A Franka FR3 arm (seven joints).
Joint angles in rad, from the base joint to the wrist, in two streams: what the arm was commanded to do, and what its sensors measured. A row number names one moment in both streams.
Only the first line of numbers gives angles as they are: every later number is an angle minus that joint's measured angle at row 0.
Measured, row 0: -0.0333, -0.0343, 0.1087, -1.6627, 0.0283, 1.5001, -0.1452
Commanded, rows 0 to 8: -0.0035, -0.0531, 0.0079, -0.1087, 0.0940, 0.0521, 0.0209; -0.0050, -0.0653, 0.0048, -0.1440, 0.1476, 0.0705, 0.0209; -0.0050, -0.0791, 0.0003, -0.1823, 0.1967, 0.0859, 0.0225; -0.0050, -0.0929, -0.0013, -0.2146, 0.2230, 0.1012, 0.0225; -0.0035, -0.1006, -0.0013, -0.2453, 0.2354, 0.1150, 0.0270; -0.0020, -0.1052, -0.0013, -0.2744, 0.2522, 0.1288, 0.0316; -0.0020, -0.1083, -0.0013, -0.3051, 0.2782, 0.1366, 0.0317; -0.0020, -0.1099, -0.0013, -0.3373, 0.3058, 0.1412, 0.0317; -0.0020, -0.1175, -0.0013, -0.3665, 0.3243, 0.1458, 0.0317
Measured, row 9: 0.0003, -0.0603, 0.0004, -0.2337, 0.2528, 0.0960, 0.0219
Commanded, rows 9 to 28: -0.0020, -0.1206, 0.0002, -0.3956, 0.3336, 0.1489, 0.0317; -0.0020, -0.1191, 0.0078, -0.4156, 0.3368, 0.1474, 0.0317; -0.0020, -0.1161, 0.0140, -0.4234, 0.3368, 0.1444, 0.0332; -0.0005, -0.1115, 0.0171, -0.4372, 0.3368, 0.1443, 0.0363; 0.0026, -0.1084, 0.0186, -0.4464, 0.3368, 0.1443, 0.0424; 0.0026, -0.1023, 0.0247, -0.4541, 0.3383, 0.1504, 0.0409; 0.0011, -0.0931, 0.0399, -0.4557, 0.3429, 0.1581, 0.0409; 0.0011, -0.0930, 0.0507, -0.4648, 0.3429, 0.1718, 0.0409; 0.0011, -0.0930, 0.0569, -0.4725, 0.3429, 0.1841, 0.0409; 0.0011, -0.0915, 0.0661, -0.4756, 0.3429, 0.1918, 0.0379; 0.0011, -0.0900, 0.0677, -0.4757, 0.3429, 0.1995, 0.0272; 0.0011, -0.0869, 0.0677, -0.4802, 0.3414, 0.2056, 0.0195; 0.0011, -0.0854, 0.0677, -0.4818, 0.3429, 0.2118, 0.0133; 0.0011, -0.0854, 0.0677, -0.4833, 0.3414, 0.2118, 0.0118; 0.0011, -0.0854, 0.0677, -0.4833, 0.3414, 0.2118, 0.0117; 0.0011, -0.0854, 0.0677, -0.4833, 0.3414, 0.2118, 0.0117; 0.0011, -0.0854, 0.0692, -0.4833, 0.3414, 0.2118, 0.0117; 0.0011, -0.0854, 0.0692, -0.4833, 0.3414, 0.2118, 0.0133; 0.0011, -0.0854, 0.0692, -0.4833, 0.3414, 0.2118, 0.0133; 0.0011, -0.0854, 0.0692, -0.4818, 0.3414, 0.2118, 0.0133
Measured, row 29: 0.0016, -0.0745, 0.0663, -0.4577, 0.3246, 0.1931, 0.0244
